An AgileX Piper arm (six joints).
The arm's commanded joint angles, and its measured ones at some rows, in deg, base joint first. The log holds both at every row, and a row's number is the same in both.
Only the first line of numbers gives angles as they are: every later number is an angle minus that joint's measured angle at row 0.
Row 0, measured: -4.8 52.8 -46.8 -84.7 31.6 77.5
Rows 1 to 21, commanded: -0.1 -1.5 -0.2 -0.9 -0.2 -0.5; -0.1 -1.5 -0.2 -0.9 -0.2 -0.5; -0.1 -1.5 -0.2 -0.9 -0.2 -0.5; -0.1 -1.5 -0.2 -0.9 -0.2 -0.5; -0.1 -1.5 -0.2 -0.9 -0.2 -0.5; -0.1 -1.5 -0.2 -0.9 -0.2 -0.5; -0.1 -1.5 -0.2 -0.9 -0.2 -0.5; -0.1 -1.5 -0.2 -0.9 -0.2 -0.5; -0.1 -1.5 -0.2 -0.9 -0.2 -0.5; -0.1 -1.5 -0.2 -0.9 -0.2 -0.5; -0.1 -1.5 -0.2 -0.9 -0.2 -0.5; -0.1 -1.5 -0.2 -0.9 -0.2 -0.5; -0.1 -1.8 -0.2 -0.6 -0.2 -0.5; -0.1 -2.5 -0.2 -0.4 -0.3 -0.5; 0.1 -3.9 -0.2 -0.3 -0.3 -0.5; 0.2 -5.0 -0.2 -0.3 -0.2 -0.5; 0.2 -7.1 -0.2 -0.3 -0.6 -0.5; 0.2 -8.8 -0.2 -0.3 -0.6 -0.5; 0.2 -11.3 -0.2 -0.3 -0.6 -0.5; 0.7 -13.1 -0.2 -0.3 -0.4 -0.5; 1.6 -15.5 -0.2 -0.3 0.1 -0.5
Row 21, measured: 0.1 -9.5 0.0 0.0 -0.6 0.0
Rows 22 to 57, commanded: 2.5 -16.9 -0.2 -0.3 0.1 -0.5; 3.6 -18.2 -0.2 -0.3 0.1 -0.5; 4.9 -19.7 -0.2 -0.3 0.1 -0.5; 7.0 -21.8 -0.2 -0.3 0.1 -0.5; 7.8 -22.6 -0.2 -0.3 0.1 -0.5; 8.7 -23.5 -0.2 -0.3 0.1 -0.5; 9.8 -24.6 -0.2 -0.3 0.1 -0.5; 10.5 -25.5 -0.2 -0.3 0.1 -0.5; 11.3 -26.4 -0.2 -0.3 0.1 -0.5; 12.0 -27.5 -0.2 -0.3 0.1 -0.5; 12.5 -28.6 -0.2 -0.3 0.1 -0.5; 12.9 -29.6 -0.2 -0.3 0.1 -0.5; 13.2 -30.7 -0.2 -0.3 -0.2 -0.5; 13.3 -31.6 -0.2 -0.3 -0.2 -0.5; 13.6 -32.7 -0.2 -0.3 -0.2 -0.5; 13.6 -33.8 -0.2 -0.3 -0.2 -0.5; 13.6 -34.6 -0.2 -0.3 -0.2 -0.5; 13.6 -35.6 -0.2 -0.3 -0.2 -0.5; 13.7 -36.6 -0.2 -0.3 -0.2 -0.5; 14.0 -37.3 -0.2 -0.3 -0.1 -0.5; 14.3 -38.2 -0.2 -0.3 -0.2 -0.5; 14.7 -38.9 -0.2 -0.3 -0.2 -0.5; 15.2 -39.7 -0.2 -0.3 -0.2 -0.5; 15.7 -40.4 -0.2 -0.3 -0.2 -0.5; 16.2 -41.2 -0.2 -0.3 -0.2 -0.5; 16.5 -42.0 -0.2 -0.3 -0.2 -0.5; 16.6 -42.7 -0.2 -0.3 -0.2 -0.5; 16.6 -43.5 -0.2 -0.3 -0.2 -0.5; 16.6 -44.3 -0.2 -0.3 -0.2 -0.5; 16.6 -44.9 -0.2 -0.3 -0.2 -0.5; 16.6 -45.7 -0.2 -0.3 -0.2 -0.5; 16.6 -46.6 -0.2 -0.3 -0.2 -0.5; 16.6 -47.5 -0.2 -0.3 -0.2 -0.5; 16.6 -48.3 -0.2 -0.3 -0.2 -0.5; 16.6 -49.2 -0.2 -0.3 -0.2 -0.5; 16.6 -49.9 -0.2 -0.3 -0.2 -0.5
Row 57, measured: 16.4 -47.2 0.0 -0.1 -0.2 -0.1
